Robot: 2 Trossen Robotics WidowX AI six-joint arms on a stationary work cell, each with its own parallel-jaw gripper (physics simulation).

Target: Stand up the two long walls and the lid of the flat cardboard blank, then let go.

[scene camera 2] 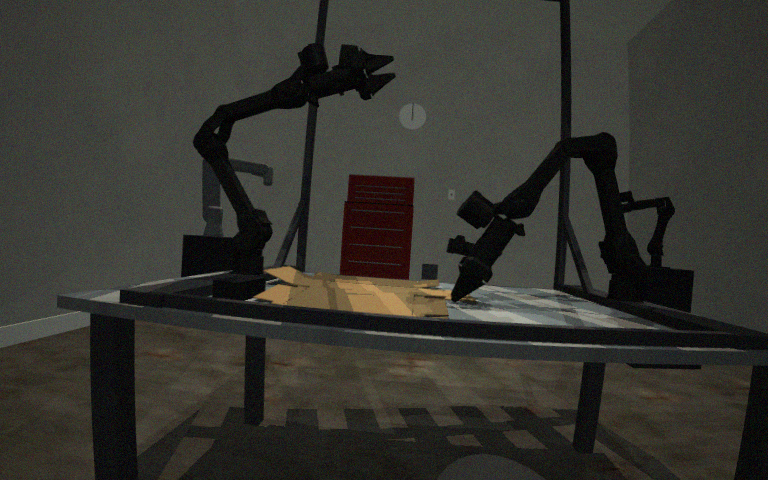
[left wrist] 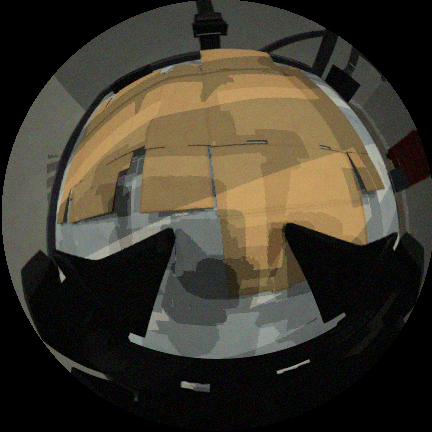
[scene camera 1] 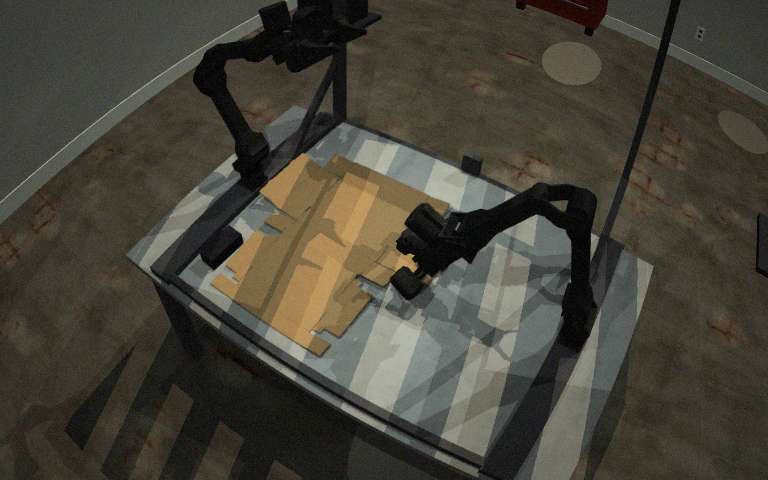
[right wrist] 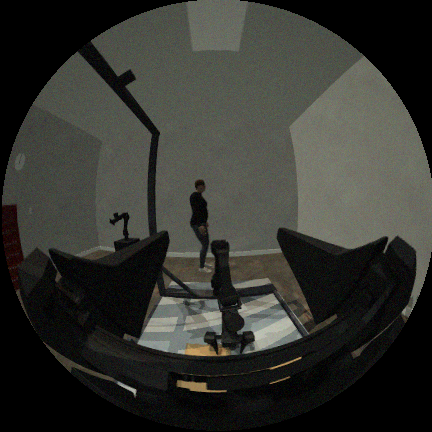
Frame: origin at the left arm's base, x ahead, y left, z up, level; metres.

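Seen in the pictures: left gripper, fingertip midpoint: (scene camera 2: 452, 298) (left wrist: 230, 231) (right wrist: 228, 353); right gripper, fingertip midpoint: (scene camera 2: 394, 66) (scene camera 1: 352, 39) (right wrist: 224, 234); left arm's base, link origin: (scene camera 2: 624, 300) (scene camera 1: 572, 337) (right wrist: 217, 292); right arm's base, link origin: (scene camera 2: 246, 273) (scene camera 1: 252, 180).
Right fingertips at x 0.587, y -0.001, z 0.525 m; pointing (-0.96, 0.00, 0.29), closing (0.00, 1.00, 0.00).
Offsets run from my right fingertips to a thing's middle. "*": to the spot under its first point. Level surfaces: height alone.
The brown cardboard blank (scene camera 1: 325, 254) (scene camera 2: 351, 294) (left wrist: 250, 115) (right wrist: 197, 349) lies mostly flat on the table. Its corner panel {* 0.230 m ahead, 0.030 m right, 0.523 m down} (scene camera 1: 286, 186) (scene camera 2: 284, 275) at the picture's left slopes up a little. My left gripper (scene camera 1: 421, 278) (scene camera 2: 455, 298) (left wrist: 230, 231) is open and low at the blank's right edge, pointing down. In the left wrist view its fingers are spread near the end of a wide panel {* 0.136 m back, 0.038 m right, 0.542 m down} (left wrist: 300, 185), with nothing between them; a smaller flap {* 0.127 m back, 0.069 m left, 0.534 m down} (left wrist: 177, 185) lies beside that panel. My right gripper (scene camera 1: 351, 40) (scene camera 2: 393, 66) is open and empty, high above the table.
The table {0.544 m down} (scene camera 1: 385, 362) has a dark frame rail (scene camera 1: 339, 404) along its front edge. A black block {0.239 m ahead, 0.224 m left, 0.526 m down} (scene camera 1: 221, 247) stands left of the blank. Upright posts (scene camera 1: 642, 124) (scene camera 2: 565, 84) rise at the table's back. A red tool cabinet (scene camera 2: 376, 232) stands behind the table.
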